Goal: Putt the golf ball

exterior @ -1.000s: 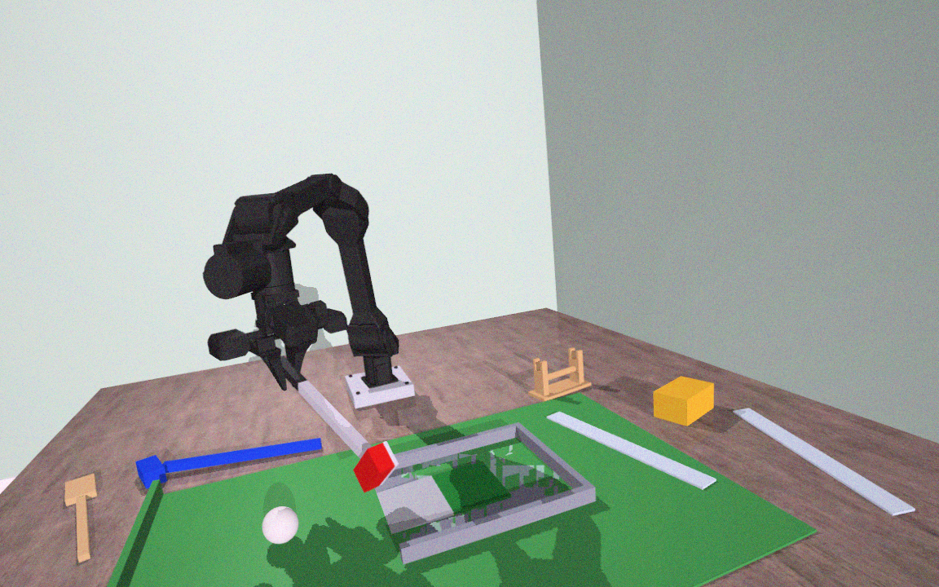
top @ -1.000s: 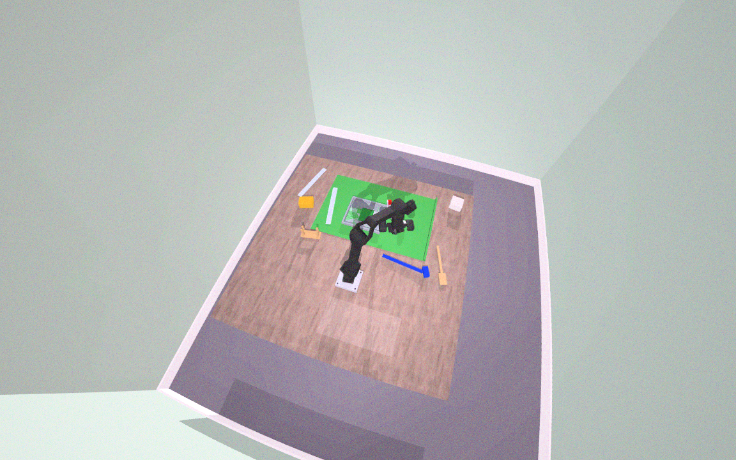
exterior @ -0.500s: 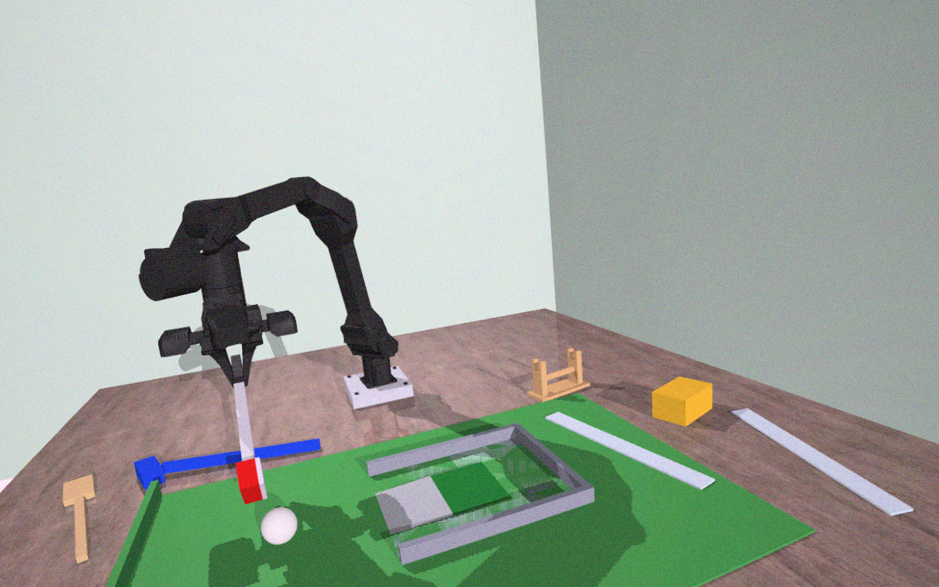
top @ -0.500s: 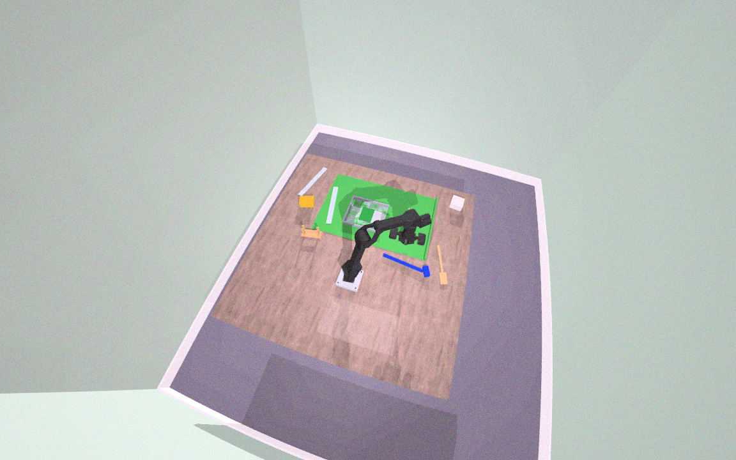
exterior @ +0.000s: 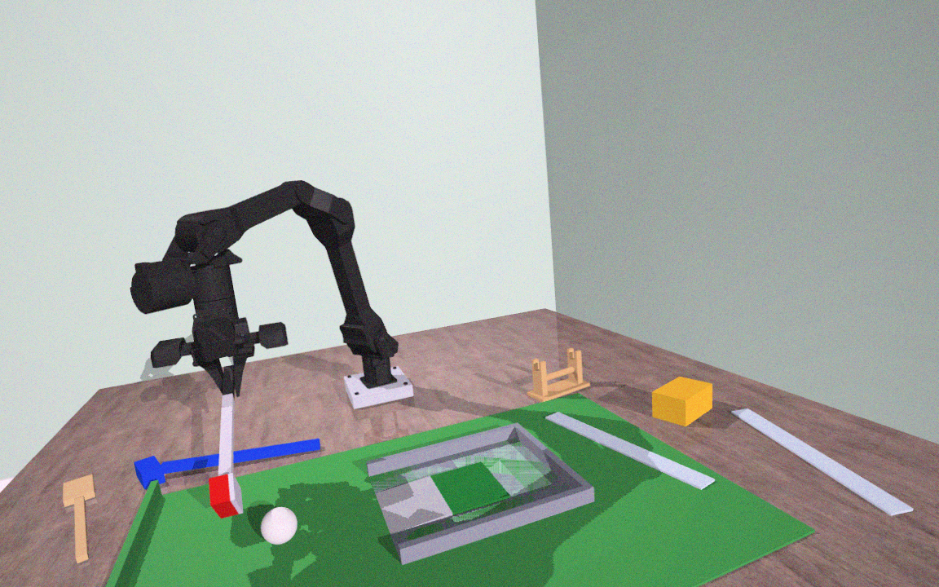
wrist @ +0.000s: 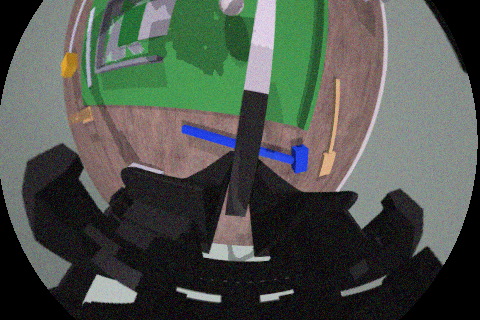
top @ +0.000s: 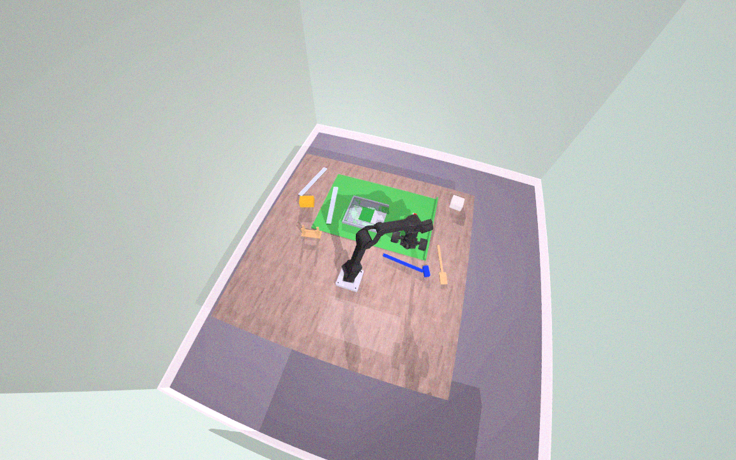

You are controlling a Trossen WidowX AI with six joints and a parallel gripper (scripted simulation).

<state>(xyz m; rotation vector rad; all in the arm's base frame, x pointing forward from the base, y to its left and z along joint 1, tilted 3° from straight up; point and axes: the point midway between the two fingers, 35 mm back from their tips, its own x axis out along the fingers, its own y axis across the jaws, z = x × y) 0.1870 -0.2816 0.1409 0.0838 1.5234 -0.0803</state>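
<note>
Now: gripper tip 11 cm above the blue putter, 4 cm past it and 3 cm to the left of it. Round my gripper tip: wooden mallet 23 cm to the right, 12 cm below, 3 cm behind; then white golf ball 22 cm ahead, 10 cm below, 3 cm to the left; then red putter 12 cm ahead, 1 cm to the right, 1 cm below.
</note>
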